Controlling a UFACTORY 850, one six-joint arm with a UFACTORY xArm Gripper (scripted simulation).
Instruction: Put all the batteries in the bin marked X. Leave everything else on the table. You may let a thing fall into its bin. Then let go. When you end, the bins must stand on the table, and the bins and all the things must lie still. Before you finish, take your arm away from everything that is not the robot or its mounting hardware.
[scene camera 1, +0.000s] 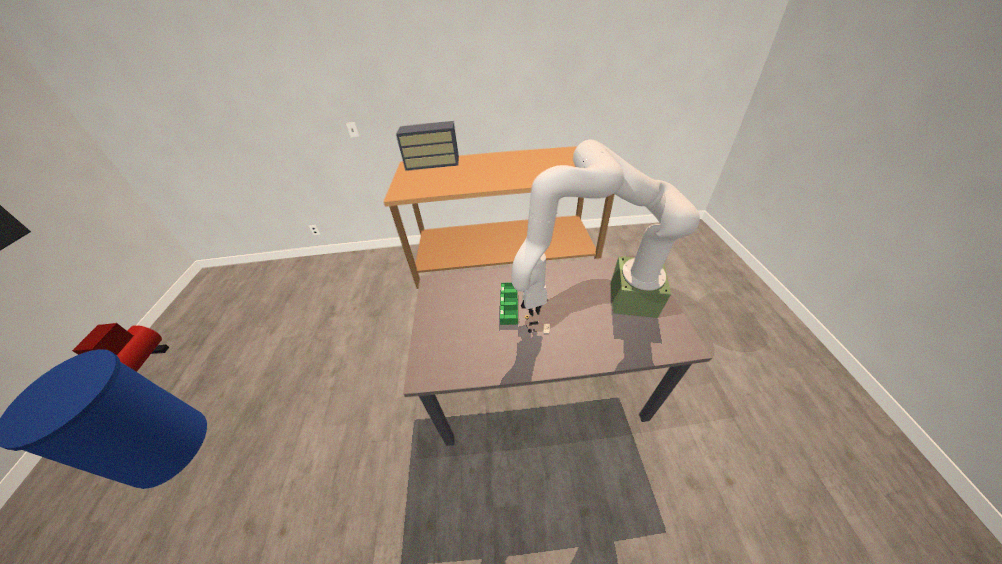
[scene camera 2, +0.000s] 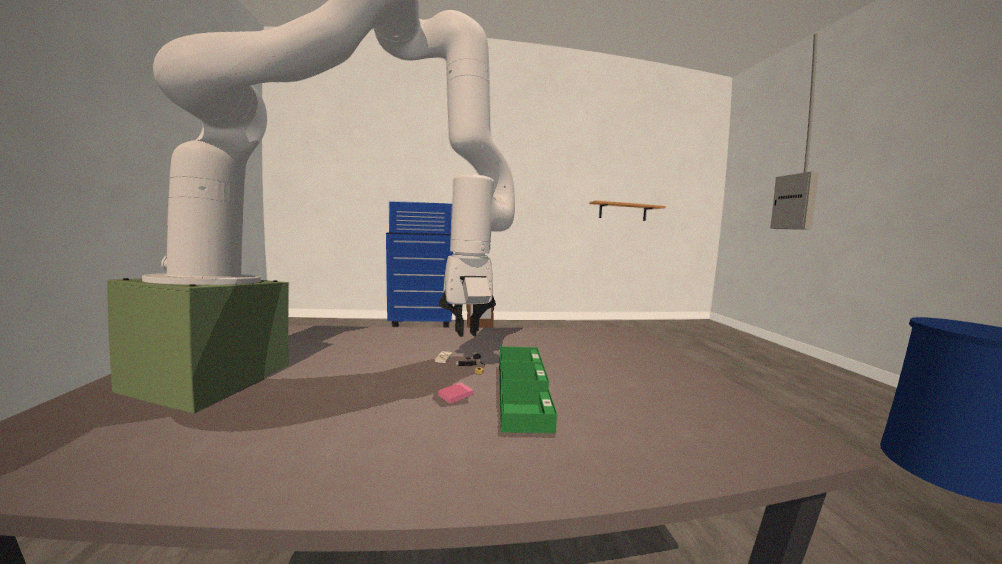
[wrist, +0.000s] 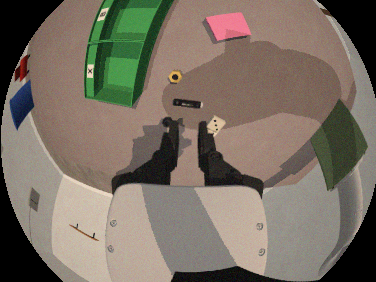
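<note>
My gripper (scene camera 2: 466, 334) is visible; the wrist view also contains the gripper (wrist: 188, 131).
</note>
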